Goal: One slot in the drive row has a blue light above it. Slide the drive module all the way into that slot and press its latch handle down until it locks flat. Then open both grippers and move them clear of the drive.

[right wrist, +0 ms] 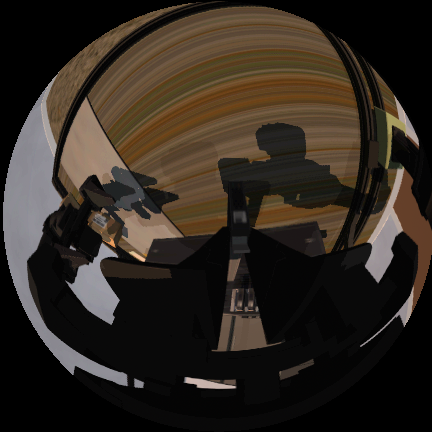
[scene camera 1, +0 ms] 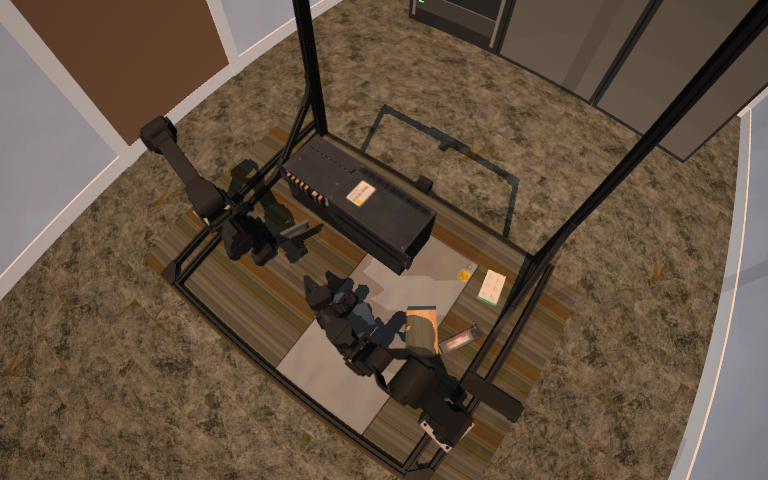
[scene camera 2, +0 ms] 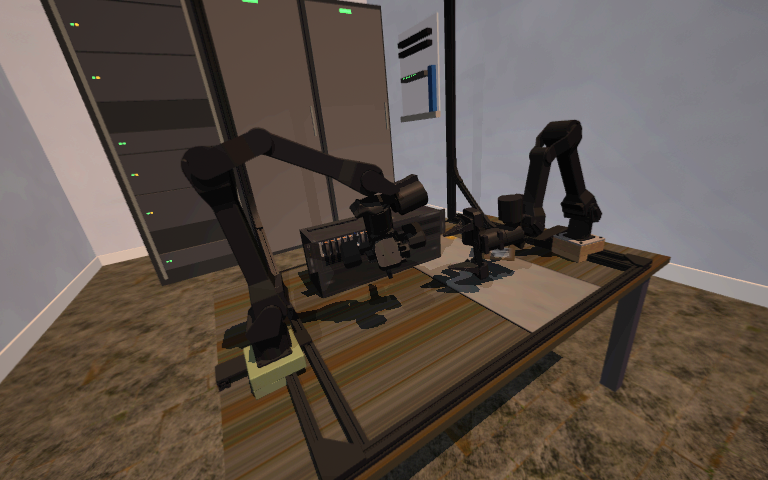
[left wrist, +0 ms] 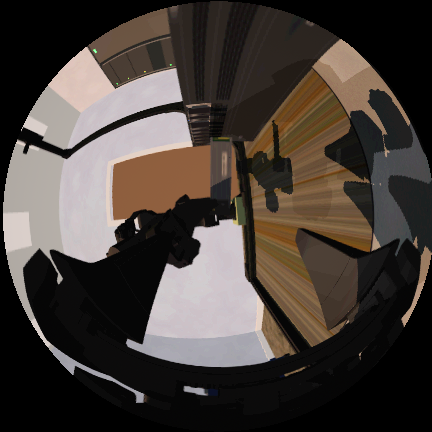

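Where they show: left gripper, fingertip midpoint: (right wrist: 100, 226) (scene camera 1: 308, 283) (scene camera 2: 445, 252) (left wrist: 235, 236); right gripper, fingertip midpoint: (right wrist: 235, 232) (scene camera 1: 274, 240) (left wrist: 216, 199); left arm's base, origin of the base link: (scene camera 1: 447, 425) (scene camera 2: 578, 236); right arm's base, origin of the base link: (scene camera 2: 272, 351) (left wrist: 233, 211).
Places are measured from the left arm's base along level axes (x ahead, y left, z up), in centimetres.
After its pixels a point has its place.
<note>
The black chassis (scene camera 1: 390, 212) @[x 49.7, y -25.2, z 11.4 cm] (scene camera 2: 339, 277) @[x 76.4, y -13.4, z -1.2 cm] (left wrist: 280, 50) @[x 50.3, y -17.9, z -0.8 cm] stands at the table's back. Its drive row (scene camera 1: 305, 188) @[x 71.3, y -13.1, z 10.8 cm] (scene camera 2: 342, 246) (left wrist: 202, 122) @[x 71.0, y -14.0, z 8.2 cm] shows several drives; no blue light can be made out. The grey drive module (scene camera 1: 294, 229) @[x 65.0, y -3.8, z 7.0 cm] (left wrist: 220, 172) @[x 65.0, y -2.2, z 6.0 cm] is in the air, outside the chassis and in front of it, its yellow-green connector end toward the chassis in the left wrist view. My right gripper (scene camera 1: 275, 240) @[x 66.3, y 2.4, z 6.8 cm] (scene camera 2: 390, 249) (right wrist: 235, 232) @[x 66.3, y 2.4, z 6.8 cm] is shut on the module's handle end. My left gripper (scene camera 1: 318, 277) @[x 50.1, y 2.6, z 6.9 cm] (scene camera 2: 450, 249) @[x 50.1, y 2.6, z 6.9 cm] (left wrist: 235, 236) @[x 50.1, y 2.6, z 6.9 cm] is open and empty, apart from the module.
A grey mat (scene camera 1: 334, 384) @[x 27.6, y 14.5, z -5.9 cm] (scene camera 2: 538, 300) @[x 31.2, y 15.4, z -5.9 cm] lies in front of the chassis. An orange box (scene camera 1: 421, 328) @[x 23.0, y -12.5, z 0.0 cm], a small labelled module (scene camera 1: 459, 338) @[x 13.9, y -19.5, z -5.1 cm] and a white card (scene camera 1: 491, 286) @[x 18.0, y -38.1, z -6.0 cm] lie toward the right in scene camera 1. Dark frame rails run along the table edges.
</note>
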